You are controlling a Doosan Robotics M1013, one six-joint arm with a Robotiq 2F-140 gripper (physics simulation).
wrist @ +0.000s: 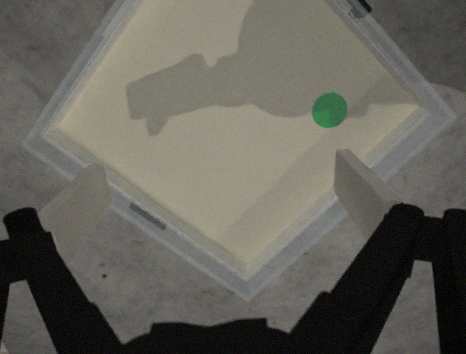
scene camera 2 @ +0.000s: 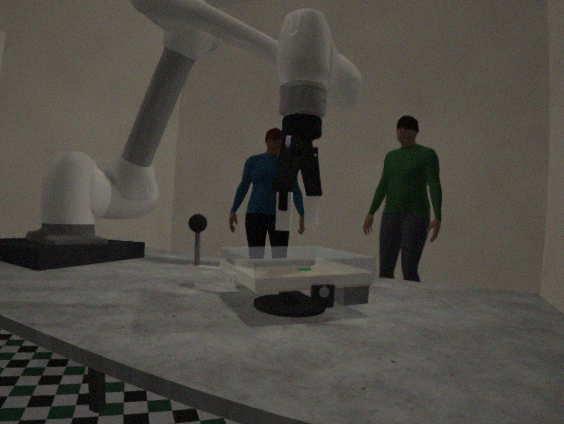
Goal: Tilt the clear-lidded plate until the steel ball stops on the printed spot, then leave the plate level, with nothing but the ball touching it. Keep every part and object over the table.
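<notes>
The cream plate (scene camera 2: 282, 287) (wrist: 200, 160) with its clear lid (scene camera 2: 345, 257) stands on a round black base (scene camera 2: 290, 307). It looks about level, but a slight tilt cannot be told. The printed green spot (scene camera 2: 304, 269) (wrist: 329, 110) lies near the right corner of the plate in the wrist view. The steel ball does not show in either view; part of the plate is cut off at the top of the wrist view. My gripper (scene camera 2: 298, 218) (wrist: 220, 176) is open and empty, pointing down above the lid, with a gap between its pale fingertips and the lid.
A black block with a round grey face (scene camera 2: 323, 295) and a grey box (scene camera 2: 354, 295) show beneath the plate's right side. A dark ball on a post (scene camera 2: 197, 223) stands left of the plate. Two people stand behind the grey table (scene camera 2: 200, 345), whose edge curves along the front left.
</notes>
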